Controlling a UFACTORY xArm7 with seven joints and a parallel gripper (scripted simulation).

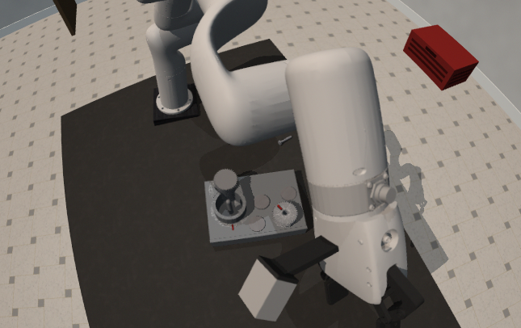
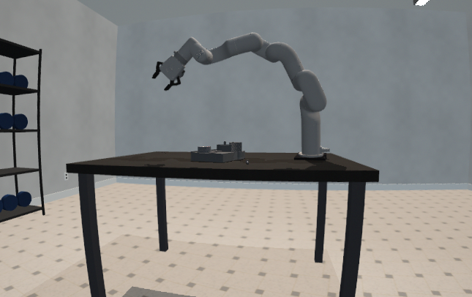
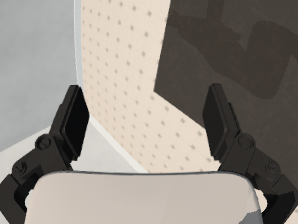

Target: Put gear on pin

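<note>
The loose gear is 25 cm behind my hand, 5 cm to the left of it and 34 cm below it. The rest, counted from my hand: small bolt: 47 cm behind, 16 cm to the left, 39 cm below.
</note>
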